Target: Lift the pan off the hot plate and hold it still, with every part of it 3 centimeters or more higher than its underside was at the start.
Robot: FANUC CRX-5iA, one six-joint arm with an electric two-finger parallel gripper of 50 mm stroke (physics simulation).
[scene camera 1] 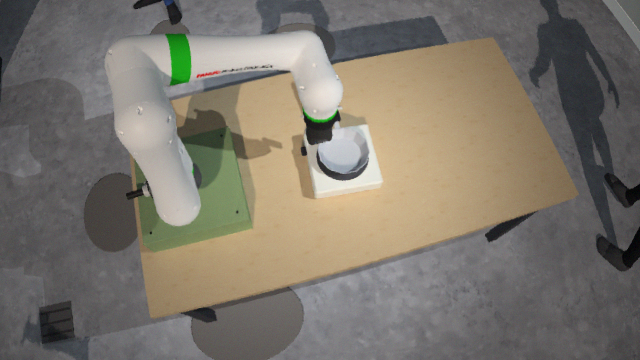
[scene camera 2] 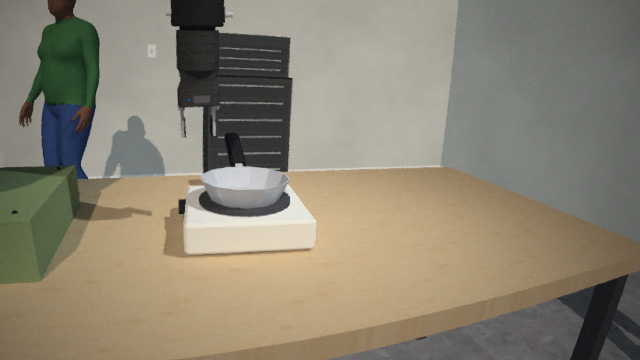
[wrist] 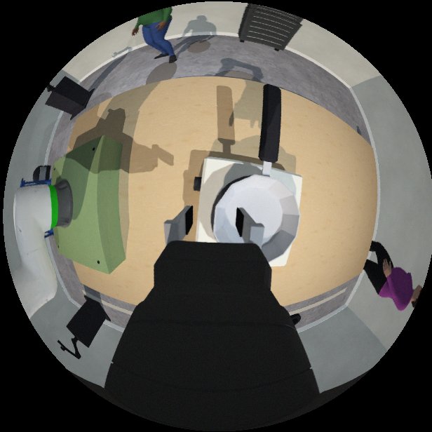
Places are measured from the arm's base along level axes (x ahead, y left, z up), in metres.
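Where they show: gripper, fingertip midpoint: (scene camera 2: 198,135).
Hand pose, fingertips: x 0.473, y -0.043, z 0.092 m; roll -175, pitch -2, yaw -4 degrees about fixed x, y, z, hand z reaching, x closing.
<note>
Each offset is from my fingertips to the top centre of the thing. Level surfaces: height alone.
The light grey pan (scene camera 1: 342,150) (scene camera 2: 245,187) (wrist: 257,205) sits upright on the dark disc of the white hot plate @[0.080 m ahead, 0.031 m right, 0.123 m down] (scene camera 1: 347,187) (scene camera 2: 250,237) (wrist: 212,167). Its black handle @[0.113 m ahead, 0.168 m left, 0.037 m down] (scene camera 2: 234,149) (wrist: 270,122) slopes up and away toward the back wall; the arm hides it in scene camera 1. My gripper (scene camera 2: 198,135) (wrist: 214,215) is open and empty, pointing down. In scene camera 2 its fingertips are higher than the pan and left of the handle. In the wrist view the right finger overlaps the pan bowl and the handle lies beyond both fingers. In scene camera 1 the fingers are hidden.
The green base block (scene camera 1: 220,200) (scene camera 2: 55,225) (wrist: 90,210) stands left of the hot plate on the wooden table @[0.196 m down] (scene camera 1: 450,125) (scene camera 2: 400,260) (wrist: 330,200). A black knob @[0.030 m back, 0.046 m left, 0.145 m down] (scene camera 1: 303,151) (scene camera 2: 182,206) (wrist: 197,183) sticks out from the hot plate's left side. A dark cabinet (scene camera 2: 255,110) stands behind the table.
</note>
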